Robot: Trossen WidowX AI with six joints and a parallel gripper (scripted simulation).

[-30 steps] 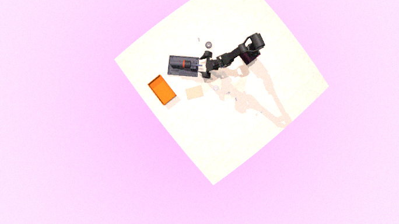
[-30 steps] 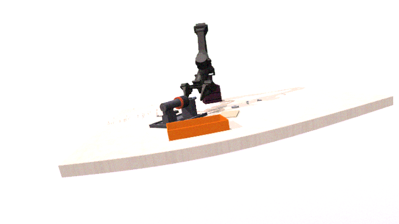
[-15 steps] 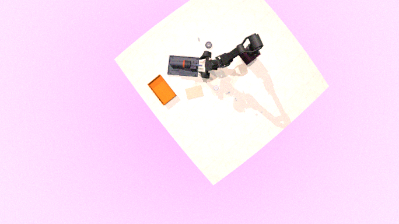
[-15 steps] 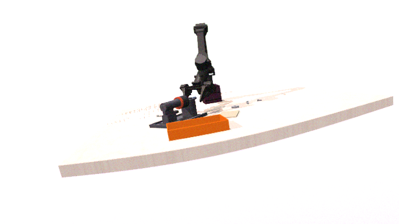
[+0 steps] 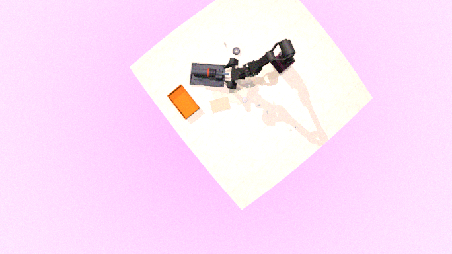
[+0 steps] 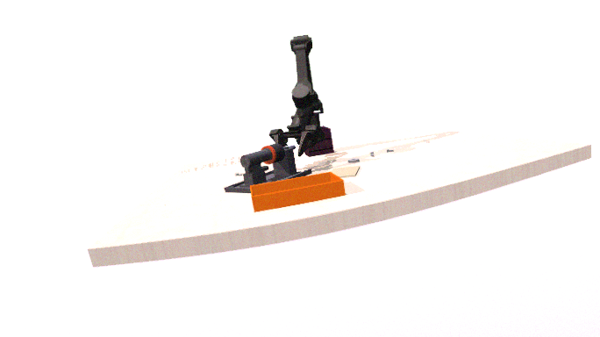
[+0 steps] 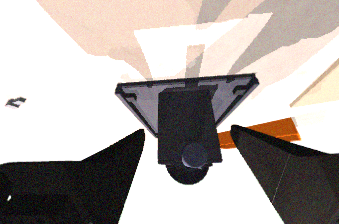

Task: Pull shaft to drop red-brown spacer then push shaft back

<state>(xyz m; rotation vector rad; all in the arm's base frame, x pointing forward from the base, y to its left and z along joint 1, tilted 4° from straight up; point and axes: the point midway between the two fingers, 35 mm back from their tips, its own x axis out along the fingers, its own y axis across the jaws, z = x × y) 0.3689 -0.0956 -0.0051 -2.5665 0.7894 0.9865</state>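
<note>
Now: gripper tip 80 mm short of the red-brown spacer, 50 mm to the left of it and 20 mm below it. From my gripper tip the other things lie so: support block: 90 mm ahead, 70 mm to the right, 10 mm below; then tan pad: 120 mm ahead, 150 mm to the left, 50 mm below; then orange tray: 320 mm ahead, 20 mm to the left, 50 mm below.
</note>
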